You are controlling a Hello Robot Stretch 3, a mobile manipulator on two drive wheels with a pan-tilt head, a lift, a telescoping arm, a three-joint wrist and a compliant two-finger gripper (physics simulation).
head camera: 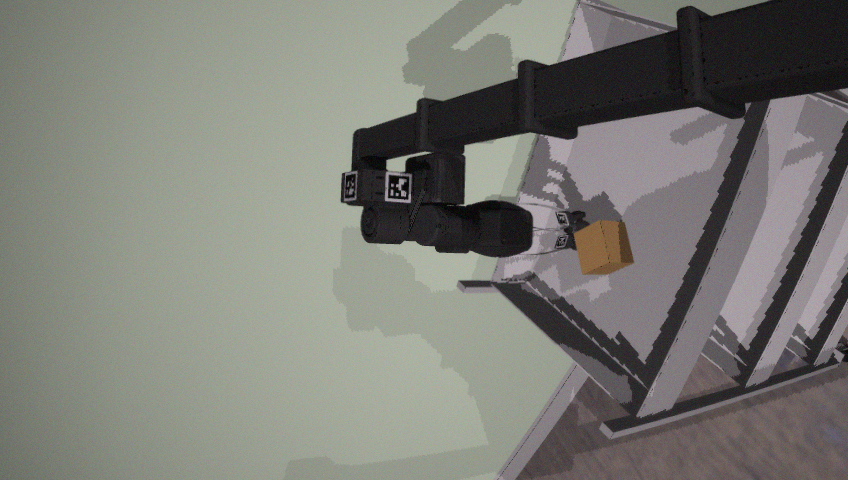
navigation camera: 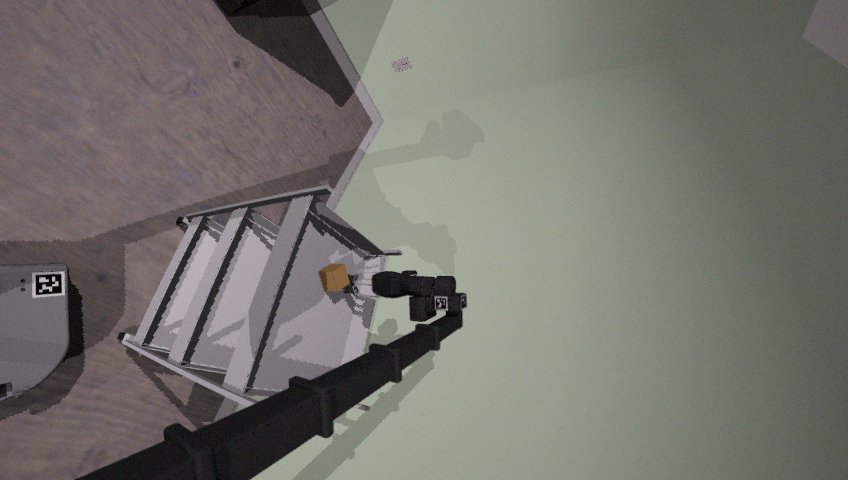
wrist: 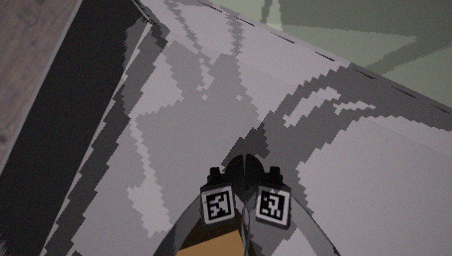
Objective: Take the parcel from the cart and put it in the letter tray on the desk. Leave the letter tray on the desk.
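Places are measured from the robot's base along level axes (x right, y back, z down), in millimetres.
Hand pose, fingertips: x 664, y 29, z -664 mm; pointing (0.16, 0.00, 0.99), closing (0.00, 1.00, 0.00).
Things, the pixels of their top centre, and the offset from my fingertips. "*": a spot on its surface instead. Level surfaces: height alone.
- orange-brown box, middle of its top: [head camera: 590, 247] [navigation camera: 341, 277] dz -49, dx -58, dy -24 mm
- light grey cart, surface spot: [head camera: 711, 285] * dz -45, dx -244, dy -63 mm
- cart's handle end, surface spot: [head camera: 476, 286] [navigation camera: 393, 252] * dz -96, dx +123, dy -83 mm
- Brown wooden floor, its level: dz +663 mm
The parcel, an orange-brown box [head camera: 604, 246] [navigation camera: 334, 277] [wrist: 212, 245], is on the top shelf of the light grey cart [head camera: 711, 285] [navigation camera: 267, 288] [wrist: 375, 175]. My gripper [head camera: 576, 229] [navigation camera: 352, 283] [wrist: 244, 173] is shut, its fingertips together with no parcel between them. The fingertips are right beside the parcel in the head view; whether they touch it I cannot tell. In the wrist view part of the parcel shows at the bottom edge, partly hidden by the left finger. The letter tray and the desk do not show.
A green wall [head camera: 178, 237] [navigation camera: 595, 237] stands beyond the cart. The cart's handle end [head camera: 476, 286] [navigation camera: 391, 253] sticks out near the wrist. My arm [head camera: 606, 83] [navigation camera: 351, 374] reaches over the cart. Brown wooden floor [head camera: 743, 434] [navigation camera: 178, 118] lies beside it.
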